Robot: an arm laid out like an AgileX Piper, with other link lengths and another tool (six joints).
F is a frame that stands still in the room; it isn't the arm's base.
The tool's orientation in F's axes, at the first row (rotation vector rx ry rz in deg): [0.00 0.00 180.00]
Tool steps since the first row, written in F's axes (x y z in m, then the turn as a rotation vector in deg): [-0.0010 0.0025 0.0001 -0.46 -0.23 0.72]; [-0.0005 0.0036 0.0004 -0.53 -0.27 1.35]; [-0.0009 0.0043 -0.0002 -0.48 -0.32 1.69]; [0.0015 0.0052 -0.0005 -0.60 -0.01 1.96]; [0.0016 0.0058 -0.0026 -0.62 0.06 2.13]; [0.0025 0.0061 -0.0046 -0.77 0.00 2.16]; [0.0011 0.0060 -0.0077 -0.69 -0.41 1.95]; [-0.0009 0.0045 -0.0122 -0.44 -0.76 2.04]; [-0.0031 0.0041 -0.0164 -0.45 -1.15 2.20]
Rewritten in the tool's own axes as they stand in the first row. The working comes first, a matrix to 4 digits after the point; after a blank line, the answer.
The tool's axes in the first row as the columns of a matrix, in F's axes (used below as rounded here):
[-1.0000 0.0000 0.0000]
[0.0000 -1.0000 0.0000]
[0.0000 0.0000 1.0000]

[0.0010 -0.0025 0.0001 0.46 0.23 0.72]; [0.0005 -0.0036 0.0004 0.53 0.27 1.35]; [0.0009 -0.0043 -0.0002 0.48 0.32 1.69]; [-0.0015 -0.0052 -0.0005 0.60 0.01 1.96]; [-0.0016 -0.0058 -0.0026 0.62 -0.06 2.13]; [-0.0025 -0.0061 -0.0046 0.77 0.00 2.16]; [-0.0011 -0.0060 -0.0077 0.69 0.41 1.95]; [0.0009 -0.0045 -0.0122 0.44 0.76 2.04]; [0.0031 -0.0041 -0.0164 0.45 1.15 2.20]
